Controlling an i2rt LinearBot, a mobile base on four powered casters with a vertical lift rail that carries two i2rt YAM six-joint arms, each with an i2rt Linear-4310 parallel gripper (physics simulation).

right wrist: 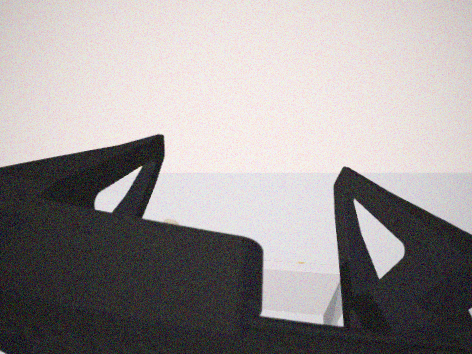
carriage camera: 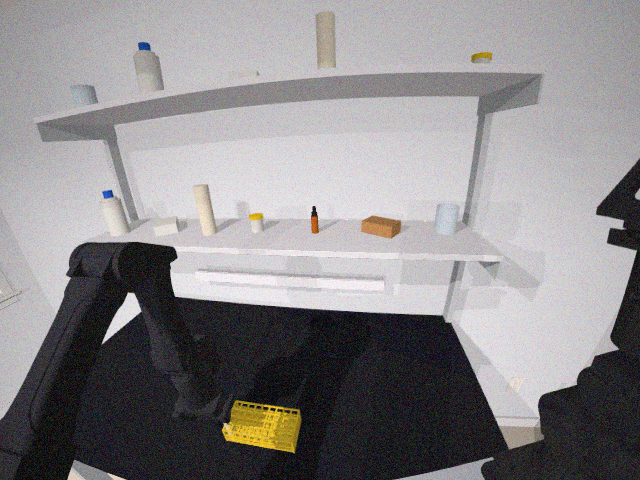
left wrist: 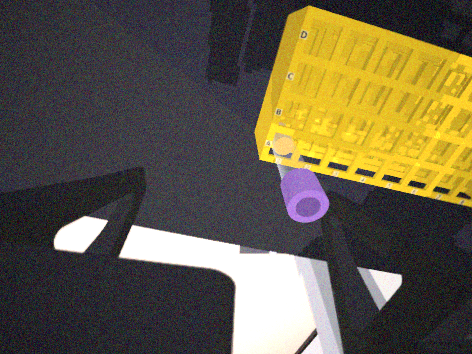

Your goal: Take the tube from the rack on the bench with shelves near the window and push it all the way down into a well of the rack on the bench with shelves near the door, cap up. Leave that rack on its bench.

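Places are measured from the left arm's base along level axes (x ahead, y left, z up), in millimetres.
Pixels of known places: left gripper, fingertip midpoint: (carriage camera: 211,420) (left wrist: 234,189); right gripper, fingertip midpoint: (right wrist: 252,160); right arm's base, link origin: (carriage camera: 556,476).
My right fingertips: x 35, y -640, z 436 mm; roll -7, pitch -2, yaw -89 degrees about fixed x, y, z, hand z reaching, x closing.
Note:
For each thing: its top centre in the pictures, then the offset to it from my right fingertips. "*": a spot on its surface instead. Level surfaces: height alone.
- yellow rack, top centre: (left wrist: 424,131) (carriage camera: 261,420) dx +271, dy +463, dz -715 mm
- clear tube with a purple cap, top centre: (left wrist: 307,203) dx +258, dy +553, dz -653 mm
- lower shelf, surface height: dz -315 mm
- tall cylinder, surface spot: (carriage camera: 205,210) * dx +700, dy +641, dz -222 mm
- small jar, surface spot: (carriage camera: 256,223) * dx +692, dy +468, dz -280 mm
- dropper bottle, surface spot: (carriage camera: 314,222) * dx +642, dy +265, dz -275 mm
- brown box, surface spot: (carriage camera: 381,226) * dx +575, dy +55, dz -281 mm
- light blue cylinder, surface spot: (carriage camera: 446,219) * dx +549, dy -156, dz -262 mm
A yellow rack (carriage camera: 263,426) (left wrist: 345,107) stands on the black bench top. In the left wrist view, a clear tube with a purple cap (left wrist: 303,196) stands in the rack's corner well, row A, column 1, its cap towards the camera. My left gripper (left wrist: 234,189) is open, with one fingertip well left of the cap and the other, dark on dark, close to the cap's right side. In the carriage view the arm hides most of the tube. My right gripper (right wrist: 252,160) is open and empty, raised off to the right, facing the wall. The second rack does not show.
A lower shelf (carriage camera: 310,245) over the bench carries a bottle (carriage camera: 114,215), a tall cylinder (carriage camera: 205,210), a small jar (carriage camera: 256,223), a dropper bottle (carriage camera: 314,222), a brown box (carriage camera: 381,226) and a light blue cylinder (carriage camera: 446,219). An upper shelf (carriage camera: 330,87) carries more containers.

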